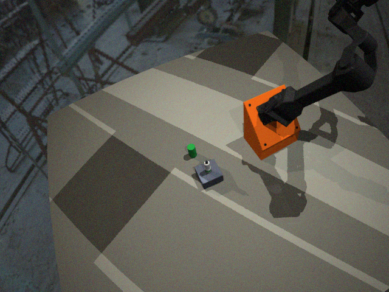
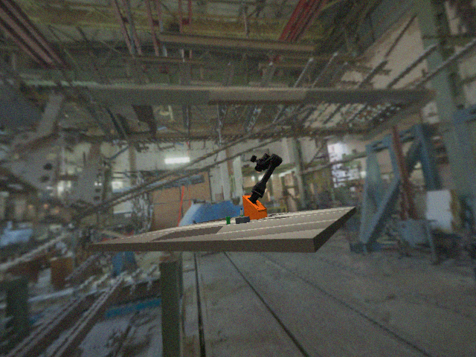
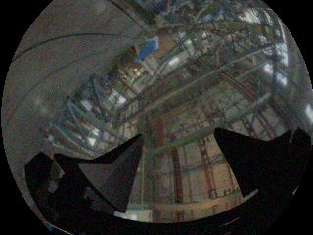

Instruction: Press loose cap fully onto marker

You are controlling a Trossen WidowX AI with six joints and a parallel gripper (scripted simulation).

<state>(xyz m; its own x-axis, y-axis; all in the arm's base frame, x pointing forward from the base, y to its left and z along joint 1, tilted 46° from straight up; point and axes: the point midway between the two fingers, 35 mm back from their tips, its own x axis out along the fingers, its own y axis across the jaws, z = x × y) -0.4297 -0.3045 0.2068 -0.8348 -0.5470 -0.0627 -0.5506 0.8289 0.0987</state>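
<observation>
Now: the marker cap 70 cm ahead of my gripper tip and 50 cm below it. From my gripper tip the other things lie so: holder block 70 cm ahead, 51 cm below, 10 cm to the left.
</observation>
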